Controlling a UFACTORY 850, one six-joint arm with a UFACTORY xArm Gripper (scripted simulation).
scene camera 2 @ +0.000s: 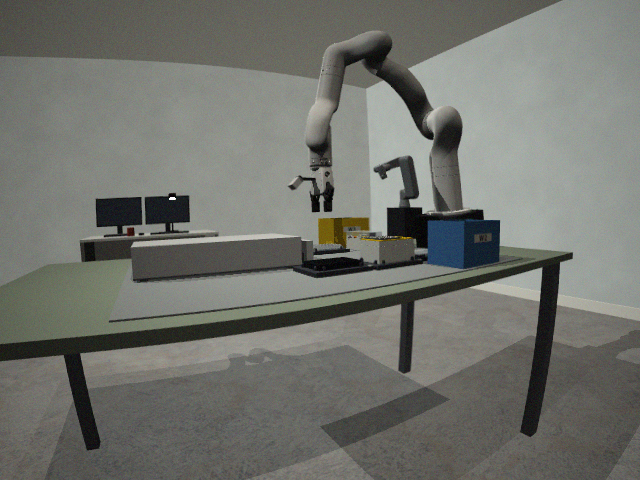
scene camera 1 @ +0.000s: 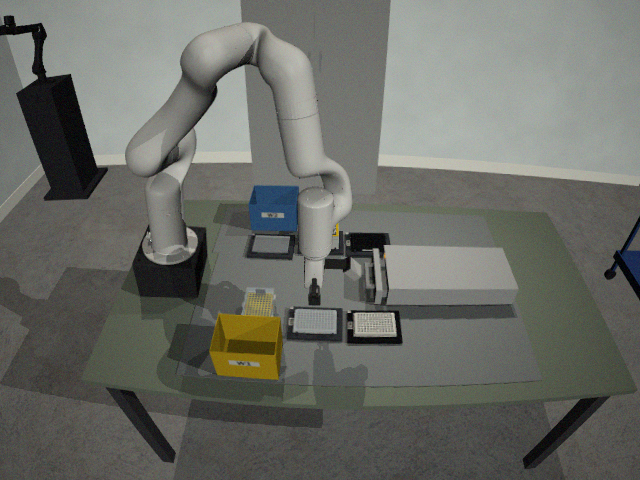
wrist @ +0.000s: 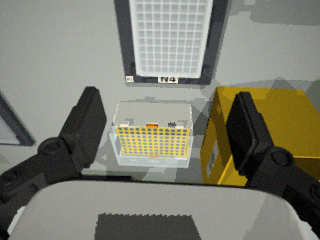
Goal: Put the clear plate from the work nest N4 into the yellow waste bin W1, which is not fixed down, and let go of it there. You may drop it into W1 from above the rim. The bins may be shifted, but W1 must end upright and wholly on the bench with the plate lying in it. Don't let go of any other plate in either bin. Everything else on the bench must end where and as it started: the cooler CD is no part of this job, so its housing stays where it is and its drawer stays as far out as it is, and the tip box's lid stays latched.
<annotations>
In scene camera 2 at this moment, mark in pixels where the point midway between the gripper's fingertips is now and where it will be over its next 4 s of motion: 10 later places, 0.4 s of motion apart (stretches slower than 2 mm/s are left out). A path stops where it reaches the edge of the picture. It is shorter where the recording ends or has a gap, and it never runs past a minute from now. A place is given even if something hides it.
My gripper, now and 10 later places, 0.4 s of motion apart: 321, 212; 321, 216; 322, 220; 322, 226; 322, 230; 322, 235; 322, 239; 322, 240; 322, 242; 322, 244; 322, 246
</annotations>
